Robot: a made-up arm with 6 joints. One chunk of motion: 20 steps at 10 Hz.
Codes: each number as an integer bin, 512 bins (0 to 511) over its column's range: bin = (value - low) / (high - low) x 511, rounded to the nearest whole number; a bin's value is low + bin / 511 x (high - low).
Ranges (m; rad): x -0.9..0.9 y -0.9..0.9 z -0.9..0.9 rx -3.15..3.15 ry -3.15..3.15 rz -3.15..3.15
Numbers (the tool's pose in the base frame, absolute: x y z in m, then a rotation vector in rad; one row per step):
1: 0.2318 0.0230 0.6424 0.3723 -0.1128 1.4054
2: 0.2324 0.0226 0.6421 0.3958 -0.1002 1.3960
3: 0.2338 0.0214 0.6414 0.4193 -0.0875 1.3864
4: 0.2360 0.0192 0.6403 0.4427 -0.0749 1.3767
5: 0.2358 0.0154 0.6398 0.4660 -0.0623 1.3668
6: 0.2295 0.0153 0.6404 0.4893 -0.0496 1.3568
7: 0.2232 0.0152 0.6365 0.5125 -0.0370 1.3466
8: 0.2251 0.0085 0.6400 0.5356 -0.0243 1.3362
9: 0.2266 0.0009 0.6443 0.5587 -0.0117 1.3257
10: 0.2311 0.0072 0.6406 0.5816 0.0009 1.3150
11: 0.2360 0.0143 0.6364 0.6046 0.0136 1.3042
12: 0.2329 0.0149 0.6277 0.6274 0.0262 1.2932
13: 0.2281 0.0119 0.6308 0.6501 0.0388 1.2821
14: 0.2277 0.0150 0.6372 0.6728 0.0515 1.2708
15: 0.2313 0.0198 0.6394 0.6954 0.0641 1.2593
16: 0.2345 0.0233 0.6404 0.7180 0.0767 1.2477
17: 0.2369 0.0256 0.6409 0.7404 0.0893 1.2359
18: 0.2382 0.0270 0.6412 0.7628 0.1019 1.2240
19: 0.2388 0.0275 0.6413 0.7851 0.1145 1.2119
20: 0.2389 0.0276 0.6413 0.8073 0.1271 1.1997
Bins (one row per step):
1: 321 262 438 286 246 369
2: 321 262 438 288 247 369
3: 322 262 438 290 248 368
4: 322 261 437 291 249 367
5: 322 260 437 293 250 366
6: 321 260 437 295 251 366
7: 319 260 436 297 252 365
8: 319 258 437 299 254 364
9: 320 256 438 301 255 363
10: 321 258 437 303 256 362
11: 322 260 436 305 257 361
12: 322 260 434 306 258 360
13: 320 259 435 308 259 359
14: 320 260 436 310 260 359
15: 321 261 437 312 261 358
16: 322 262 437 314 262 357
17: 323 263 437 316 263 356
18: 323 263 438 317 264 355
19: 323 263 438 319 265 354
20: 323 263 438 321 266 353

